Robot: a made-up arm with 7 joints.
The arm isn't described. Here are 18 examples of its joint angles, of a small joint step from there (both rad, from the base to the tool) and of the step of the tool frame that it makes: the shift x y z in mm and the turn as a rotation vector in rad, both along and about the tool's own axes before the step.
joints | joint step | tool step
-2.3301 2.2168 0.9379 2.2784 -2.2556 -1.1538 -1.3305 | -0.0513 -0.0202 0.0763 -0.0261 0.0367 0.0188 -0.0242 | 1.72 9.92 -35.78 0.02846 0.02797 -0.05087
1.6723 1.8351 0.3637 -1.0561 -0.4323 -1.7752 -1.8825 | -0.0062 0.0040 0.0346 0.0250 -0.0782 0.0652 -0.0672 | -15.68 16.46 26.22 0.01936 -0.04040 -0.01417
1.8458 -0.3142 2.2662 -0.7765 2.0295 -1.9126 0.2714 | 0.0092 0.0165 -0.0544 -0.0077 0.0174 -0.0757 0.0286 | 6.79 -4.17 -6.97 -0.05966 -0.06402 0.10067
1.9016 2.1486 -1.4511 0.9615 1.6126 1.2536 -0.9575 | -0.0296 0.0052 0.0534 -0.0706 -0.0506 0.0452 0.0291 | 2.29 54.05 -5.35 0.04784 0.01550 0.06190
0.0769 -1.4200 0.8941 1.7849 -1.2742 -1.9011 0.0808 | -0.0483 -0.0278 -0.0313 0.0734 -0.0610 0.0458 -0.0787 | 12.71 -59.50 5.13 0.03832 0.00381 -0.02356
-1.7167 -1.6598 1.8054 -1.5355 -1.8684 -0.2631 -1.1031 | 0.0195 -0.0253 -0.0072 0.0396 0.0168 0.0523 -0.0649 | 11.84 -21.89 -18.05 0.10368 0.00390 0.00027
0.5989 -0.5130 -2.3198 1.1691 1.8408 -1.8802 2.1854 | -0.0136 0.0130 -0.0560 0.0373 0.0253 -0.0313 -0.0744 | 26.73 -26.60 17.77 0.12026 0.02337 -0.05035
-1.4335 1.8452 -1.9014 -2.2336 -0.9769 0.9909 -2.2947 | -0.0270 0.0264 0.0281 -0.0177 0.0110 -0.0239 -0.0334 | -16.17 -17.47 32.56 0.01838 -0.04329 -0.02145
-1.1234 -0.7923 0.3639 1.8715 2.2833 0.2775 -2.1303 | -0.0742 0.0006 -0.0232 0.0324 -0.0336 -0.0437 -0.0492 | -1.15 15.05 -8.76 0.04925 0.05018 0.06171
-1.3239 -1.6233 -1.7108 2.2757 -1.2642 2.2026 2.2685 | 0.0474 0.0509 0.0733 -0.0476 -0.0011 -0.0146 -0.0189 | 41.23 17.98 -22.56 0.07178 0.09535 0.05030
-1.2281 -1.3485 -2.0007 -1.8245 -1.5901 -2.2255 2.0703 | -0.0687 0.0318 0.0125 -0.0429 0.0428 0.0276 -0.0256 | -26.40 -7.81 -0.75 0.06651 0.06137 -0.06771
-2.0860 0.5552 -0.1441 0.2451 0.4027 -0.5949 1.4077 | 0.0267 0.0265 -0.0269 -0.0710 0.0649 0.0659 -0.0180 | 1.16 6.92 -1.96 0.11246 0.09554 0.02498
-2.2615 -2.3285 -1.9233 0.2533 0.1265 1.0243 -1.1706 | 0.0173 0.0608 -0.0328 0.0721 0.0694 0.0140 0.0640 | -9.49 8.14 3.30 -0.10234 -0.05586 -0.01004
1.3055 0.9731 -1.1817 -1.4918 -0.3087 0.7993 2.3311 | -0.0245 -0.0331 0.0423 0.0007 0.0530 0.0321 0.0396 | -37.38 57.87 2.64 -0.10345 -0.02511 0.10756
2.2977 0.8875 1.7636 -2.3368 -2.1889 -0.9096 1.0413 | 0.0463 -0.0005 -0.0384 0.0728 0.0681 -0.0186 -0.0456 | -44.99 -43.71 1.40 0.10106 -0.03796 -0.01916
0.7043 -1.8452 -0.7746 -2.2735 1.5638 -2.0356 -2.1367 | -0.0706 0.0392 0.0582 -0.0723 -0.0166 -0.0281 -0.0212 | 45.84 -9.17 -32.78 -0.00171 0.04149 0.01877
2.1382 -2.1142 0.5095 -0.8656 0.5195 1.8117 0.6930 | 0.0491 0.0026 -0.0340 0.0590 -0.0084 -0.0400 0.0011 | -9.99 -21.05 48.44 0.05453 -0.06568 -0.03112
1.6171 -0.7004 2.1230 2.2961 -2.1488 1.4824 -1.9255 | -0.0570 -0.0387 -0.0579 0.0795 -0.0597 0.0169 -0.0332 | -40.72 -56.29 -15.65 0.04700 0.04427 -0.03265
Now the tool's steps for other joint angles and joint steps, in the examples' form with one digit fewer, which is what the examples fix.
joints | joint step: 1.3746 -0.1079 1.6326 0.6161 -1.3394 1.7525 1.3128 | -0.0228 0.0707 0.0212 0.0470 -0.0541 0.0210 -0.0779
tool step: 4.7 6.4 28.2 0.0883 -0.0119 0.0777
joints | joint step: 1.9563 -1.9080 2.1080 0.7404 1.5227 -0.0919 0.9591 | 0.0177 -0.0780 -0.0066 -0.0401 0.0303 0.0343 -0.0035
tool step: 29.9 -38.3 2.8 0.0407 0.0308 -0.0420
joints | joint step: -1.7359 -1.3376 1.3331 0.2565 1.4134 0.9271 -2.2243 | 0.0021 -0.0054 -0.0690 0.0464 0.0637 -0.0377 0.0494
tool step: -54.0 -19.3 35.2 -0.0722 -0.0708 -0.0677
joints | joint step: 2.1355 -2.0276 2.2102 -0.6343 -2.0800 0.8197 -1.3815 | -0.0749 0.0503 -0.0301 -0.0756 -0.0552 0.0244 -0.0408
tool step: -50.5 96.3 91.3 0.0257 -0.1610 0.1287
